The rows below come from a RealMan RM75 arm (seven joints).
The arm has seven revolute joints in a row. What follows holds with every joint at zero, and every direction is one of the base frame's.
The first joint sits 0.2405 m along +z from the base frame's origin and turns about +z.
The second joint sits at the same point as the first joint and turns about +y.
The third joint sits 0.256 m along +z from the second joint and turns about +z.
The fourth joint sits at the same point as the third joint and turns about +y.
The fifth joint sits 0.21 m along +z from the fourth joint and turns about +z.
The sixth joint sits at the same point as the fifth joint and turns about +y.
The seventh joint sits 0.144 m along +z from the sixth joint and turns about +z.
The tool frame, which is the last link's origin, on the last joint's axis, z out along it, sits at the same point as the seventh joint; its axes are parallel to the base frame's.
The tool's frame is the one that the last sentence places.
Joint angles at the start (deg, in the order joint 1, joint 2, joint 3, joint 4, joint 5, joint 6, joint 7):
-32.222 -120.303 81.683 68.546 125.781 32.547 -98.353
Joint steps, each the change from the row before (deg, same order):
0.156 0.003 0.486 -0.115 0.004 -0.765 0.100
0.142 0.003 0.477 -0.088 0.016 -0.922 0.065
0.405 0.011 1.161 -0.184 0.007 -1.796 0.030
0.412 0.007 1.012 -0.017 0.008 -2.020 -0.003
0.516 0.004 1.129 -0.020 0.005 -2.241 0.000
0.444 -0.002 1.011 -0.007 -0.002 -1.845 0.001
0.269 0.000 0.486 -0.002 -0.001 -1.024 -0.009
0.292 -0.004 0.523 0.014 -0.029 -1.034 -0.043
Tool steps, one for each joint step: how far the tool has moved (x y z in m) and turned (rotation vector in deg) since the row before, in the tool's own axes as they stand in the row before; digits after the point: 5 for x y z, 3 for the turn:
-0.00051 0.00085 0.00043 0.327 -0.032 0.255
-0.00023 0.00034 0.00040 0.503 0.017 0.246
-0.00096 0.00198 0.00070 0.792 -0.024 0.424
-0.00031 0.00039 0.00020 1.206 0.122 0.363
-0.00069 0.00064 -0.00006 1.326 0.108 0.367
-0.00040 0.00100 -0.00012 1.025 0.118 0.329
-0.00053 0.00024 -0.00026 0.628 0.034 0.120
-0.00047 0.00042 -0.00033 0.612 0.054 0.069

